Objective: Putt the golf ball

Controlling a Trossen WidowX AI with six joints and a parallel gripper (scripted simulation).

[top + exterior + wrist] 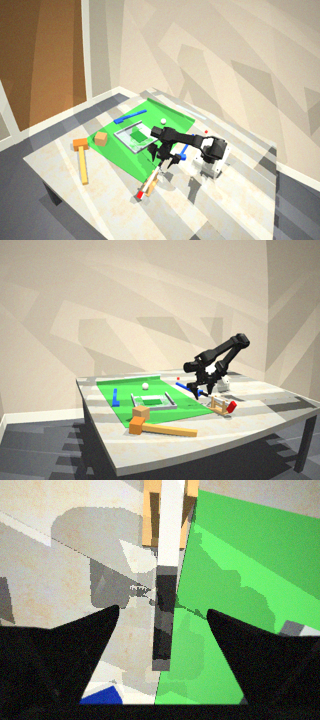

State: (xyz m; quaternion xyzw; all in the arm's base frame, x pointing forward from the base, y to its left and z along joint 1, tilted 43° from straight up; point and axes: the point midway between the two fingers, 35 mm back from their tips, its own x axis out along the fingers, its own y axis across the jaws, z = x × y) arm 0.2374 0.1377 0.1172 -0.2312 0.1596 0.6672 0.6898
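The blue putter lies 270 mm to the right of my gripper tip, 70 mm behind it and 20 mm below it. The rest, counted from my gripper tip: wooden cube 400 mm ahead, 40 mm to the left; small wooden rack 130 mm to the left, 10 mm behind; red putter 110 mm to the left, 20 mm above, 10 mm behind.
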